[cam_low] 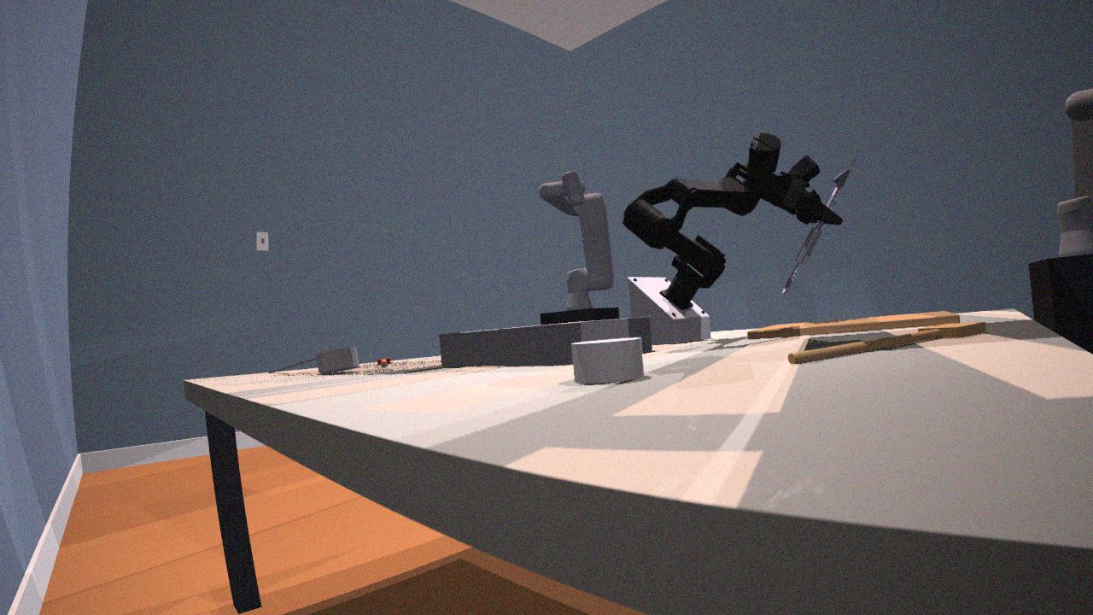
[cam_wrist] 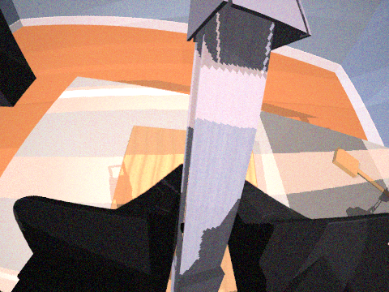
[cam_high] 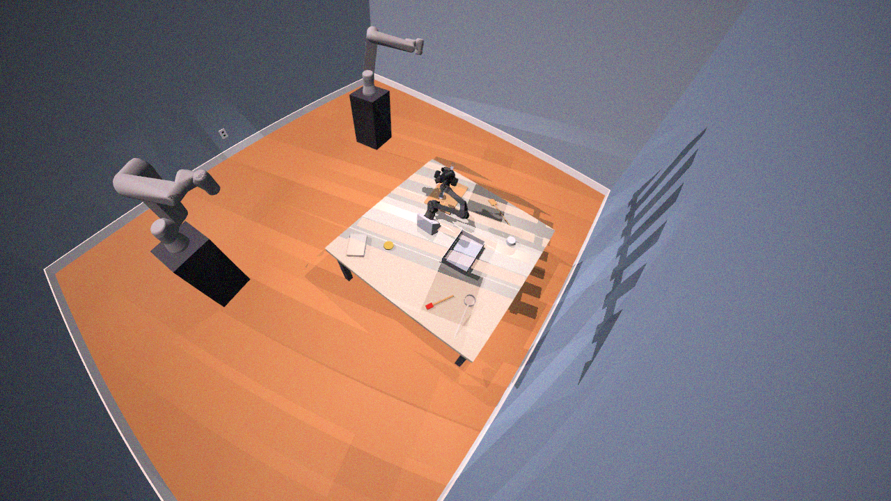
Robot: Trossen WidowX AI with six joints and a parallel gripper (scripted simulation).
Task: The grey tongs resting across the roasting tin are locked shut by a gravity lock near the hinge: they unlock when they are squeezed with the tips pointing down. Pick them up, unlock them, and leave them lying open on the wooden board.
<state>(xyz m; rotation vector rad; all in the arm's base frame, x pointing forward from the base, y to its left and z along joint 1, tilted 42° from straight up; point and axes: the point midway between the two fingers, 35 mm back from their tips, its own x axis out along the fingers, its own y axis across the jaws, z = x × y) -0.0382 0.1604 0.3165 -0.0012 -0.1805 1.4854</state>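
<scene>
Right now my gripper tip is 20 cm above the wooden board. Round my gripper tip: roasting tin 45 cm to the right, 38 cm ahead, 18 cm below; then yellow disc 68 cm to the right, 20 cm below, 12 cm behind.
</scene>
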